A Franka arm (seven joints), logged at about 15 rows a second.
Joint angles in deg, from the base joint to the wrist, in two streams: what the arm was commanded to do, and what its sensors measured. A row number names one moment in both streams.
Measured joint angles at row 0: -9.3 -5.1 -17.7 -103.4 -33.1 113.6 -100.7
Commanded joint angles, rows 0 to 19: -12.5 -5.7 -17.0 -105.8 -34.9 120.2 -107.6; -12.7 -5.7 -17.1 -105.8 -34.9 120.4 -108.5; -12.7 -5.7 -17.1 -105.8 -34.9 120.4 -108.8; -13.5 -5.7 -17.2 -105.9 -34.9 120.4 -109.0; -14.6 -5.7 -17.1 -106.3 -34.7 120.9 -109.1; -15.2 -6.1 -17.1 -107.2 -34.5 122.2 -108.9; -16.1 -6.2 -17.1 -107.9 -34.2 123.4 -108.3; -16.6 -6.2 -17.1 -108.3 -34.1 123.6 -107.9; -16.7 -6.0 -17.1 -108.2 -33.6 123.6 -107.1; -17.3 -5.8 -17.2 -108.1 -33.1 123.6 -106.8; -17.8 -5.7 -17.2 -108.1 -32.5 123.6 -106.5; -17.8 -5.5 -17.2 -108.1 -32.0 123.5 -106.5; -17.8 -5.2 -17.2 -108.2 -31.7 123.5 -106.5; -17.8 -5.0 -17.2 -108.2 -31.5 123.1 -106.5; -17.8 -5.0 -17.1 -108.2 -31.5 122.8 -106.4; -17.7 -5.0 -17.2 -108.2 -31.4 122.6 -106.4; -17.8 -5.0 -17.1 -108.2 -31.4 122.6 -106.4; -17.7 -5.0 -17.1 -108.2 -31.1 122.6 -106.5; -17.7 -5.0 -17.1 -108.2 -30.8 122.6 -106.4; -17.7 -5.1 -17.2 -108.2 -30.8 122.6 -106.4
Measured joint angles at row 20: -16.9 -4.9 -17.7 -107.9 -32.4 122.1 -107.1
